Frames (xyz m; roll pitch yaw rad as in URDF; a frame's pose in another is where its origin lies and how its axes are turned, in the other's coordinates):
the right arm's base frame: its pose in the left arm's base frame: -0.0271 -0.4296 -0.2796 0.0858 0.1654 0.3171
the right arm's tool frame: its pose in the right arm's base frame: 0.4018 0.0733 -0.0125 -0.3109 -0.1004 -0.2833
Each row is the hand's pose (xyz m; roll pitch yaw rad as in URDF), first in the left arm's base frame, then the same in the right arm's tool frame.
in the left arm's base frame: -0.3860 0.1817 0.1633 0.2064 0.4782 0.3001
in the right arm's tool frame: -0.7401 0.2957 0.5573 0.4621 0.3134 0.3617
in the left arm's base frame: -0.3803 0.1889 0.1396 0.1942 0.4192 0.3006
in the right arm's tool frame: -0.7323 0.3088 0.5370 0.4455 0.2562 0.3467
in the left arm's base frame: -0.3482 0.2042 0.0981 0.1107 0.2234 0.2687
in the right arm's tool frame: -0.6965 0.3332 0.5037 0.3591 0.0739 0.2680
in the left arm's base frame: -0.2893 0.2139 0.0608 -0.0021 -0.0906 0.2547
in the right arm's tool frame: -0.6345 0.3499 0.4748 0.2544 -0.2269 0.1760
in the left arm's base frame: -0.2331 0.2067 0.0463 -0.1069 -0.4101 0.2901
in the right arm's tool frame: -0.5775 0.3442 0.4630 0.1800 -0.5440 0.1196
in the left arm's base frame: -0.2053 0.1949 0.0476 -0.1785 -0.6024 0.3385
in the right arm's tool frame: -0.5503 0.3312 0.4630 0.1449 -0.7401 0.0980
